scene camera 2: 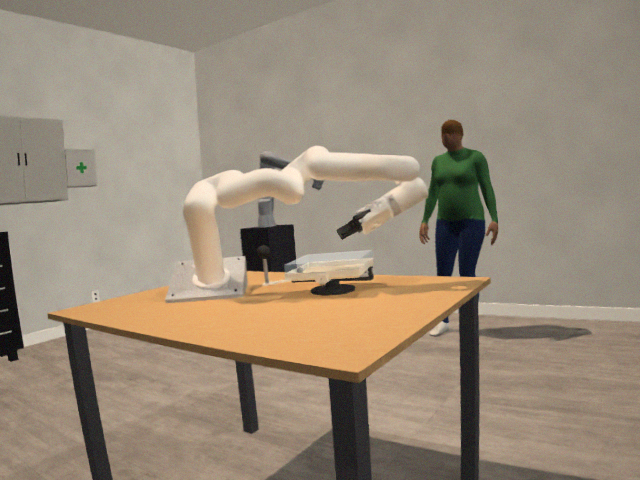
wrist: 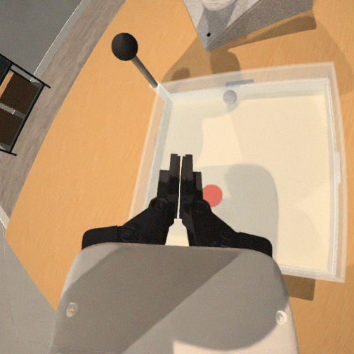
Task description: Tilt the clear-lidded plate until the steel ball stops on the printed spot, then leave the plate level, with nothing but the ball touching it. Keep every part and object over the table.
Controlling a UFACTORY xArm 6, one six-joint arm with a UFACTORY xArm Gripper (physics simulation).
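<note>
The clear-lidded plate (scene camera 2: 338,268) (wrist: 300,130) sits on a black round stand (scene camera 2: 332,289) and looks slightly tilted, lower toward the robot base. In the wrist view the steel ball (wrist: 230,97) lies near the wall on the robot base side, beside a small blue-grey mark. The printed red spot (wrist: 212,195) is farther from the base, apart from the ball and close to the right finger in view. A rod with a black ball knob (scene camera 2: 263,251) (wrist: 124,46) rises from a plate corner. My gripper (scene camera 2: 340,234) (wrist: 180,167) is shut and empty, above the plate and not touching it.
The robot base plate (scene camera 2: 178,281) (wrist: 240,27) is bolted to the wooden table (scene camera 2: 289,325) (wrist: 85,150), beyond the knob and plate. A second, grey arm (scene camera 2: 265,211) stands on a black pedestal behind the table. A person (scene camera 2: 459,191) stands beyond the table's far right side.
</note>
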